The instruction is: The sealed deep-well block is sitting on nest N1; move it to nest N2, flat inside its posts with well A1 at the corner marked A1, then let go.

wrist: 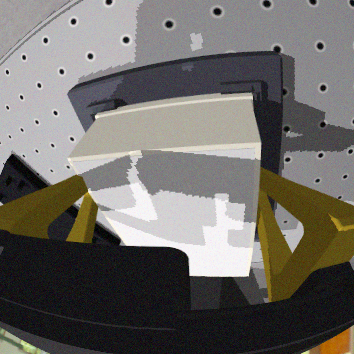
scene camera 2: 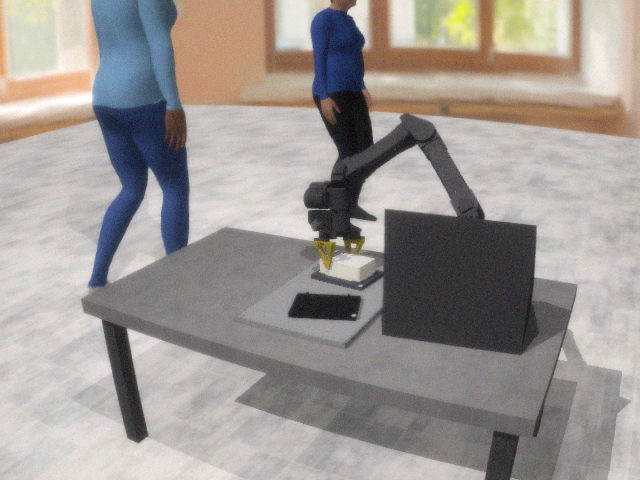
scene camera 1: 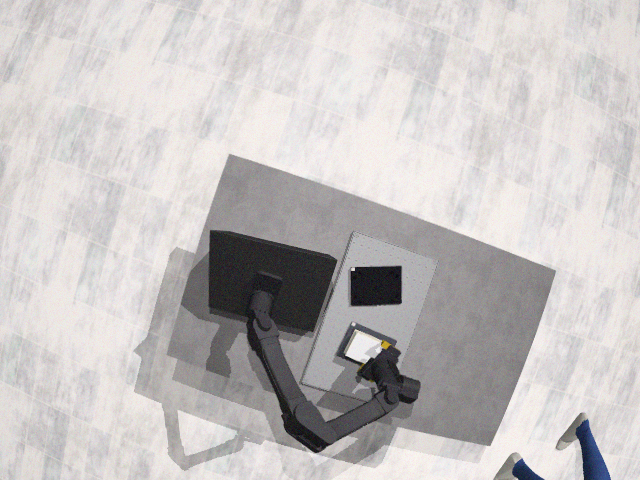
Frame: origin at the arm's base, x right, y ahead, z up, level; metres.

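Seen in the pictures: gripper, fingertip midpoint: (wrist: 174, 174) (scene camera 2: 339, 266) (scene camera 1: 374, 351); arm's base at its link origin: (scene camera 2: 469, 256) (scene camera 1: 263, 295).
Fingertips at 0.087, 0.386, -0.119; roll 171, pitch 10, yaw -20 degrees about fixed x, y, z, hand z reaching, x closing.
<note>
Pixels of each thing's middle, then the offset from my fingertips to it, as dx, dy, dz. Level surfaces: height alone.
- sealed deep-well block at the middle of its body: (wrist: 185, 208) (scene camera 2: 347, 265) (scene camera 1: 368, 349) -0.001, -0.024, +0.005
- nest N1 at the middle of its body: (wrist: 189, 180) (scene camera 2: 347, 274) (scene camera 1: 367, 348) -0.001, -0.024, -0.019
- Nest N2 at the middle of its body: (wrist: 45, 219) (scene camera 2: 325, 304) (scene camera 1: 376, 285) -0.203, -0.061, -0.017
- white corner mark at the middle of its body: (scene camera 2: 353, 315) (scene camera 1: 352, 269) -0.230, -0.150, -0.016
- grey perforated board at the middle of its body: (wrist: 111, 187) (scene camera 2: 338, 291) (scene camera 1: 371, 322) -0.082, -0.036, -0.034
- grey table at its surface level: dz -0.041
The sealed deep-well block (scene camera 1: 361, 345) (scene camera 2: 356, 266) (wrist: 175, 127), cream with a white top, sits on nest N1 (scene camera 1: 369, 332) (scene camera 2: 336, 280) (wrist: 180, 75), a dark plate. Nest N2 (scene camera 1: 376, 285) (scene camera 2: 324, 306) (wrist: 15, 175) is black, holds no block and lies turned relative to N1. It has a white corner mark (scene camera 1: 353, 269) (scene camera 2: 353, 315). My gripper (scene camera 1: 373, 356) (scene camera 2: 341, 259) (wrist: 174, 174) points down over N1; its wide-set yellow fingers press against the block's two opposite sides, shut on it. The block's well A1 cannot be made out.
Both nests are on a grey perforated board (scene camera 1: 330, 356) (scene camera 2: 273, 316) (wrist: 170, 45) on the grey table (scene camera 1: 480, 320) (scene camera 2: 206, 279). A tall black panel (scene camera 1: 232, 273) (scene camera 2: 454, 284) stands beside the board, near the arm's base. Two people stand beyond the table in scene camera 2.
</note>
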